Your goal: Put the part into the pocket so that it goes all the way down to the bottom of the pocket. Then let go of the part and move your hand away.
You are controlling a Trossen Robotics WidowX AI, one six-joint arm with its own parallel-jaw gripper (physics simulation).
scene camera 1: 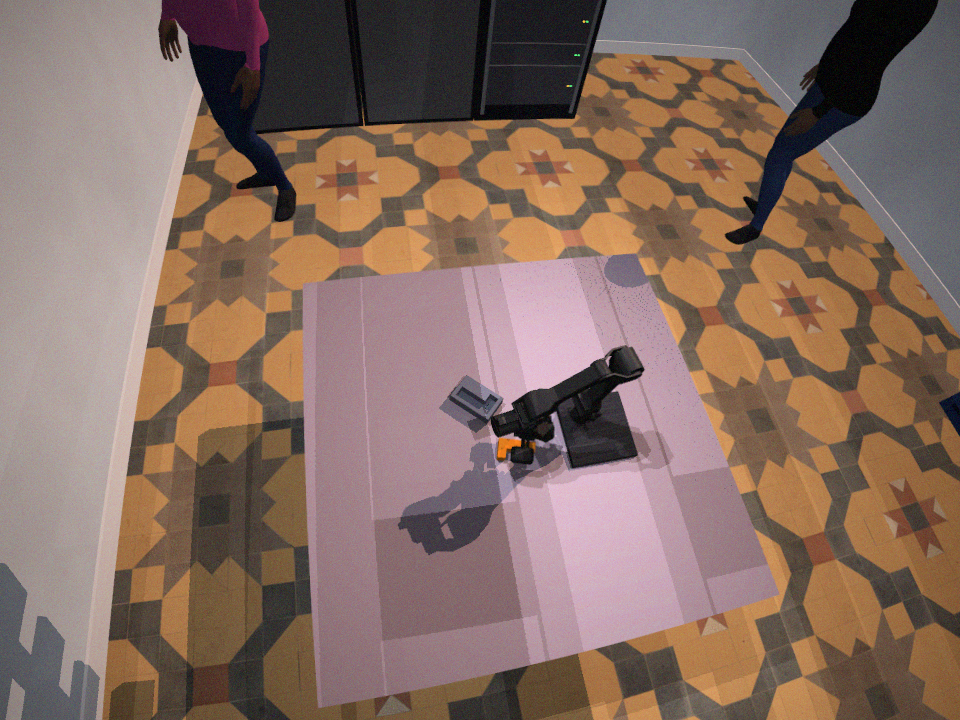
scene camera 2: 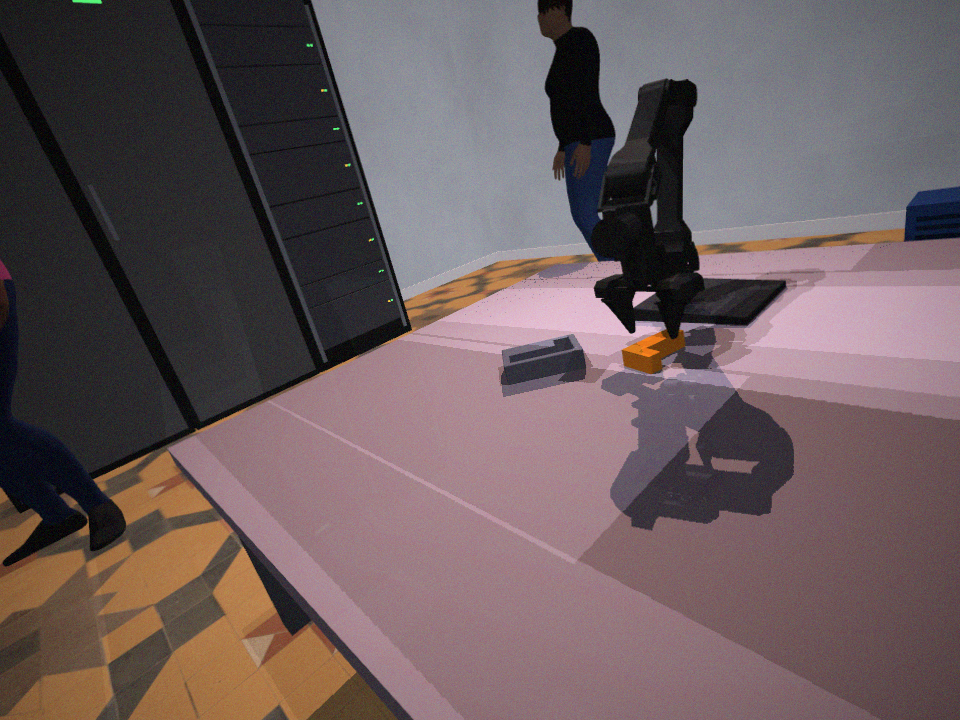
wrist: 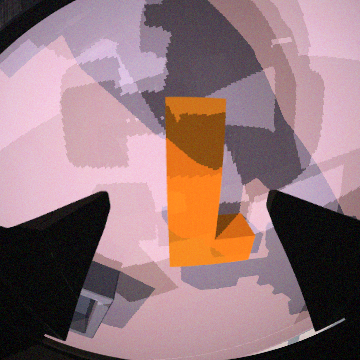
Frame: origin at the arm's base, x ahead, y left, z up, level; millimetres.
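Seen in the pictures: gripper, fingertip midpoint: [scene camera 1: 518, 443] [scene camera 2: 652, 335] [wrist: 189, 198]; arm's base, link origin: [scene camera 1: 580, 413].
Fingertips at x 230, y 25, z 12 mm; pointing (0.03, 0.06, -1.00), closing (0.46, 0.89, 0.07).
Pixels of each thing's middle, then the offset from my fingertips to it. Level surfaces: height alone.
- orange L-shaped part, body centre: [wrist: 213, 187] [scene camera 2: 660, 349] [scene camera 1: 515, 451] dy +14, dx +11, dz -21 mm
- grey block with the pocket, body centre: [wrist: 66, 298] [scene camera 2: 541, 358] [scene camera 1: 476, 399] dy -183, dx +62, dz -18 mm
- pink table, surface height: dz -36 mm
The orange L-shaped part [scene camera 1: 505, 448] [scene camera 2: 642, 357] [wrist: 193, 200] lies flat on the table. In the wrist view its long bar runs up and down and its short foot points right at the lower end. The grey block with the pocket [scene camera 1: 466, 382] [scene camera 2: 542, 368] [wrist: 104, 281] stands apart from the part, up and left of it in scene camera 1. In the wrist view the left finger partly hides the block. My gripper [scene camera 1: 522, 444] [scene camera 2: 653, 334] [wrist: 189, 198] is open and empty, pointing down over the part, with a finger on either side of its long bar in the wrist view.
The arm's dark base plate [scene camera 1: 600, 443] [scene camera 2: 732, 306] sits on the pink table [scene camera 1: 403, 333] [scene camera 2: 434, 434] behind the part. Dark cabinets [scene camera 1: 418, 62] [scene camera 2: 147, 232] and two people stand on the floor beyond the table. A blue box [scene camera 2: 934, 213] stands at the far right.
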